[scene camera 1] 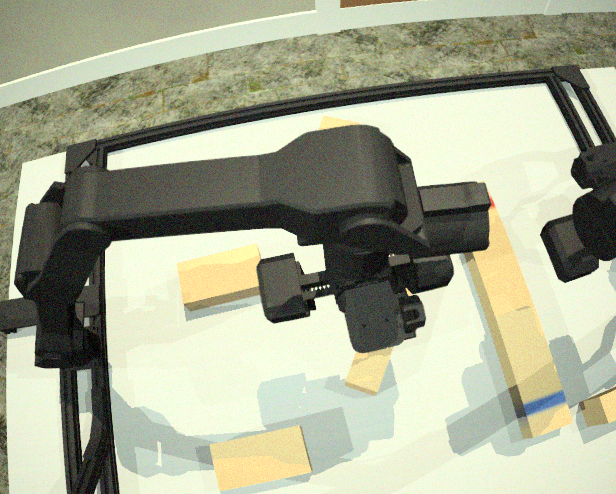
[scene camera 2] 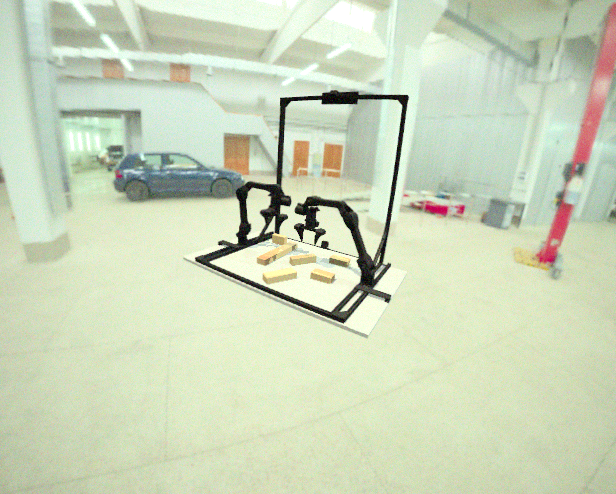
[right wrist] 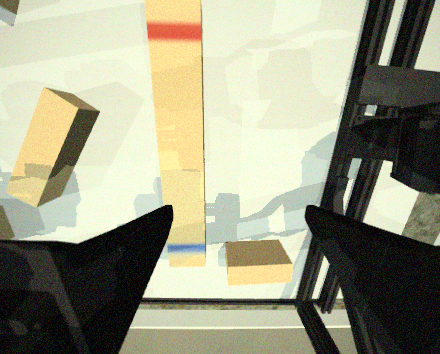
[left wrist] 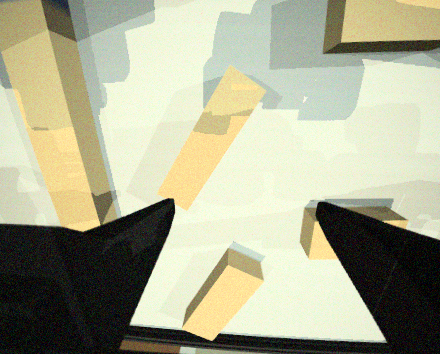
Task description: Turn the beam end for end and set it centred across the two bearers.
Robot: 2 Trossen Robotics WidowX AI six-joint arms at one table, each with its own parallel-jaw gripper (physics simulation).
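Frame: origin at the left arm's base, x right, y ahead, z up, level; metres.
Seen in the pictures: left gripper, between the fingertips: (scene camera 2: 308, 242) (left wrist: 245, 206); right gripper, between the fingertips: (scene camera 1: 593, 257) (scene camera 2: 272, 227) (right wrist: 238, 211); left arm's base, origin of its link: (scene camera 1: 80, 348) (scene camera 2: 366, 283); right arm's base, origin of its link: (scene camera 2: 242, 243) (right wrist: 368, 138).
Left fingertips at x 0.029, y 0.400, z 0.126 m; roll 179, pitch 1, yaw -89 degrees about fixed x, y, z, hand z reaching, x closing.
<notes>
Offsets run from my left fingertips to a thing's top centre.
The long wooden beam {dz -0.107, dx +0.016, dy +0.228 m} (scene camera 1: 509, 298) (scene camera 2: 277, 253) (left wrist: 40, 100) (right wrist: 180, 135) lies flat on the table, its red band toward the top and blue band toward the bottom in scene camera 1. Two short parallel blocks, one at mid left (scene camera 1: 221, 277) (scene camera 2: 322, 276) and one at lower left (scene camera 1: 261, 457) (scene camera 2: 339, 260), look like the bearers; the beam touches neither. My left gripper (scene camera 1: 357, 281) (scene camera 2: 309, 240) (left wrist: 245, 206) is open above the table between beam and blocks. My right gripper (scene camera 2: 272, 226) (right wrist: 238, 211) is open and empty, raised above the beam's blue-banded end.
A narrow block {dz -0.101, dx +0.017, dy +0.038 m} (scene camera 1: 369, 371) (scene camera 2: 302, 259) (left wrist: 210, 140) (right wrist: 45, 145) lies between the bearer-like blocks and the beam. Another long block {dz -0.107, dx -0.251, dy +0.016 m} (scene camera 2: 280, 275) (left wrist: 225, 300) is mostly hidden by my left arm in scene camera 1. A short block {dz -0.082, dx +0.197, dy +0.360 m} (scene camera 1: 601, 406) (scene camera 2: 279, 238) (right wrist: 257, 260) lies beside the blue-banded end.
</notes>
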